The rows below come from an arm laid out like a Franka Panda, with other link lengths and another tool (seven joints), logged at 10 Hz.
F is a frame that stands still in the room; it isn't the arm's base.
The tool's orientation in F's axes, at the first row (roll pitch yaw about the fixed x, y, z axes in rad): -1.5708, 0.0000, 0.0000
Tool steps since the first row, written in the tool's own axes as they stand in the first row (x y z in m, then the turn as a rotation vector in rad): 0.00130, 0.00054, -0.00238, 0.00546, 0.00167, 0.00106; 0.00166, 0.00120, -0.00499, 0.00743, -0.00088, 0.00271; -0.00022, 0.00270, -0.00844, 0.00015, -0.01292, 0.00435; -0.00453, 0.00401, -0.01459, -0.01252, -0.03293, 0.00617; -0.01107, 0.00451, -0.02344, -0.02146, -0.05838, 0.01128; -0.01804, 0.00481, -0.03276, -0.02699, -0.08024, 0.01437
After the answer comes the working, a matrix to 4 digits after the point.
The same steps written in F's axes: 0.00130, -0.00238, -0.00054, 0.00546, 0.00106, -0.00167; 0.00166, -0.00499, -0.00120, 0.00743, 0.00271, 0.00088; -0.00022, -0.00844, -0.00270, 0.00015, 0.00435, 0.01292; -0.00453, -0.01459, -0.00401, -0.01252, 0.00617, 0.03293; -0.01107, -0.02344, -0.00451, -0.02146, 0.01128, 0.05838; -0.01804, -0.03276, -0.00481, -0.02699, 0.01437, 0.08024
The tool's axes in the first row as the columns of a matrix, in F's axes (rounded; the answer above uses it unrounded):
1.0000, 0.0000, 0.0000
0.0000, 0.0000, 1.0000
0.0000, -1.0000, 0.0000

